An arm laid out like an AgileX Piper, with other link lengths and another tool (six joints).
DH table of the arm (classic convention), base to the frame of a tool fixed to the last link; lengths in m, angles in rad. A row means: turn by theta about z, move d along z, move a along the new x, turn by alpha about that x. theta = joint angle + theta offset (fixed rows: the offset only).
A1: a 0; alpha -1.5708; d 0.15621; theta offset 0
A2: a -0.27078; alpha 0; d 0; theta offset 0.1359
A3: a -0.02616; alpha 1.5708; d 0; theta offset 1.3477
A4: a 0; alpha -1.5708; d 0.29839; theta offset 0
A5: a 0; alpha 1.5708; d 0; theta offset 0
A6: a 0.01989; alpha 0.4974; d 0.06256; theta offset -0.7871
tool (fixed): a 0; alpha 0; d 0.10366; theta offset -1.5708
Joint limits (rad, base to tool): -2.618..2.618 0..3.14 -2.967..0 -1.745..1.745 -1.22..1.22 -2.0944..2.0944
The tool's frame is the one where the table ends.
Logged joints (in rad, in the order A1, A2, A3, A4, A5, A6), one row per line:
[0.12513 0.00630 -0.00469 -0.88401 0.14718 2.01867]
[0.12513 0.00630 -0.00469 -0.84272 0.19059 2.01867]
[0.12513 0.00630 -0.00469 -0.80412 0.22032 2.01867]
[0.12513 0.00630 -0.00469 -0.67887 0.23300 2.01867]
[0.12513 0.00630 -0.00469 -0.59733 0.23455 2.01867]
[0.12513 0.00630 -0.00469 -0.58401 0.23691 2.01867]
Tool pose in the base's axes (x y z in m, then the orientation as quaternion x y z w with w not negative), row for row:
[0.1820 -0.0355 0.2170 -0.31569 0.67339 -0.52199 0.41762]
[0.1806 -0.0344 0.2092 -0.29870 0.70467 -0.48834 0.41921]
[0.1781 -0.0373 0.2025 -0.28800 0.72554 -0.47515 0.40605]
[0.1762 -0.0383 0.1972 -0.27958 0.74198 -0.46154 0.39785]
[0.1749 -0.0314 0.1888 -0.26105 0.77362 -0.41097 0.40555]
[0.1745 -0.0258 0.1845 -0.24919 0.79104 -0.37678 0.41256]
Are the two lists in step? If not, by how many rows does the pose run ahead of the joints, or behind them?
The pose runs 1 row behind the joints: the pose in row i belongs to the joints in row i - 1.
